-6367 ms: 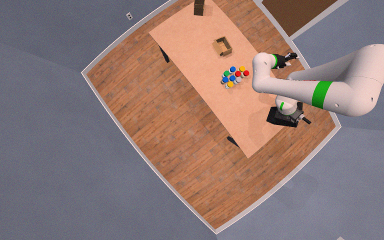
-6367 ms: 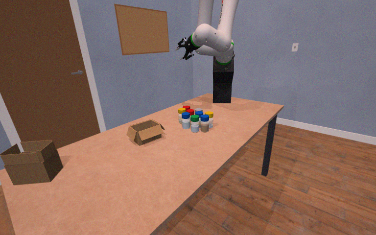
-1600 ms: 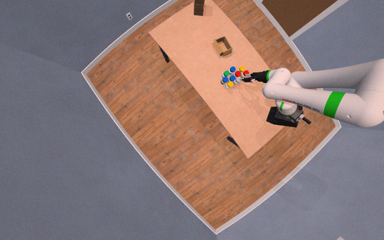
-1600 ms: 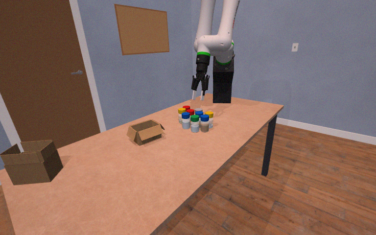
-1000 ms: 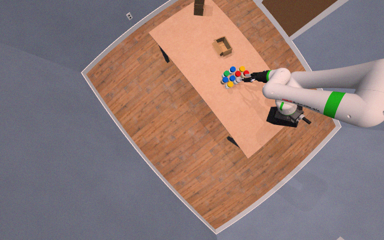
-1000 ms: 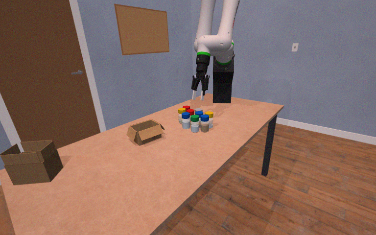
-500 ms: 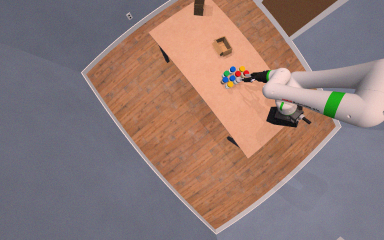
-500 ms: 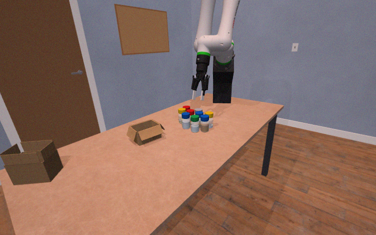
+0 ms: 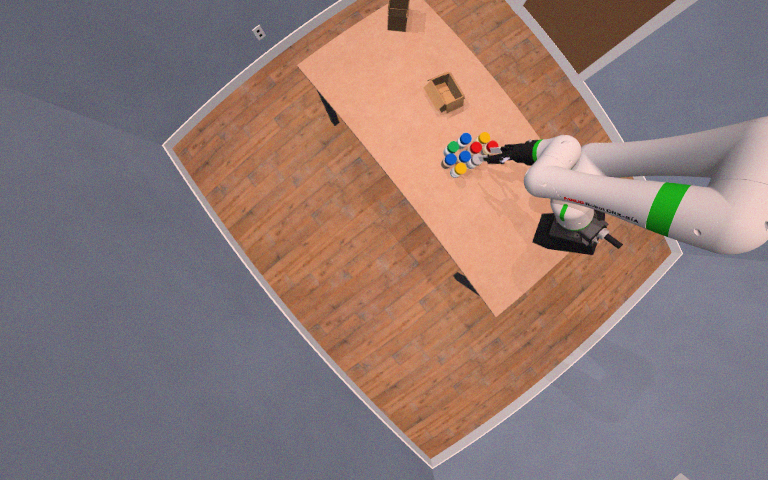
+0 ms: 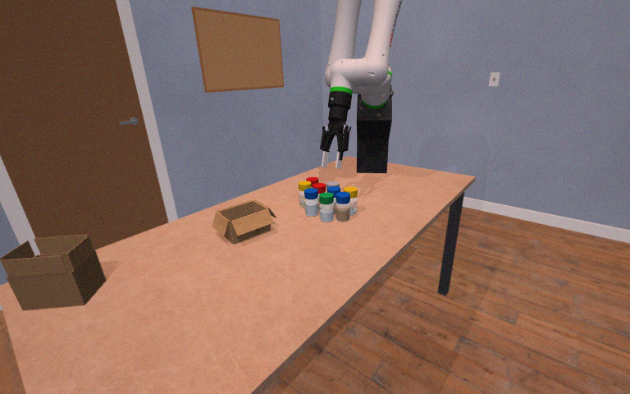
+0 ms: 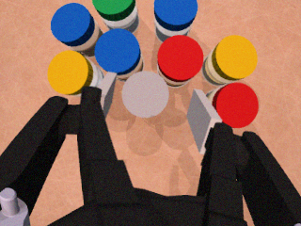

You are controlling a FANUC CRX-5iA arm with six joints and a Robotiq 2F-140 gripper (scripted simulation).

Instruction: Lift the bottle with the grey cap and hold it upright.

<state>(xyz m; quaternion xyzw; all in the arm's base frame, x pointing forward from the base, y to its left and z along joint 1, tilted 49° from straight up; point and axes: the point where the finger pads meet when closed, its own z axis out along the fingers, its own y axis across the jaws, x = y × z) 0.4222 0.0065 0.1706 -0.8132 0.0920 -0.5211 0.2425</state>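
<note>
Now: hand 150 mm above the red-capped bottle, 60 mm short of it and 20 mm to the left of it. Also, from my hand: yellow-capped bottle (150 mm below, 80 mm to the right, 80 mm ahead); blue bottle (150 mm below, 60 mm to the left, 60 mm ahead).
</note>
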